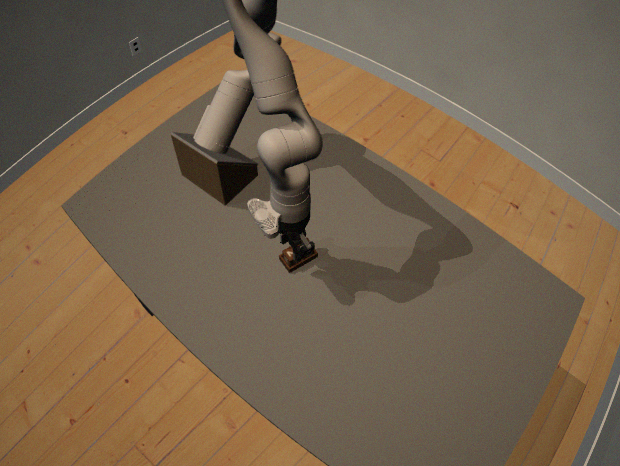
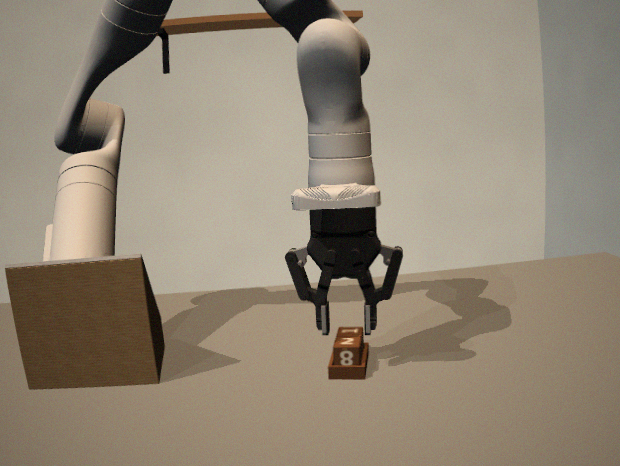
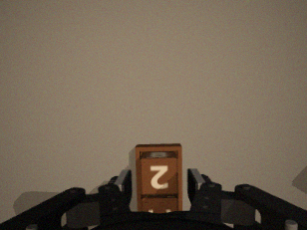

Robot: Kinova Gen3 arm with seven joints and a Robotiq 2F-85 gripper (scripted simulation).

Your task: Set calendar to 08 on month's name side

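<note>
Right now my hand is 40 mm above the brown cube. The rest, counted from my hand: brown tray (60 mm below, 20 mm to the left).
</note>
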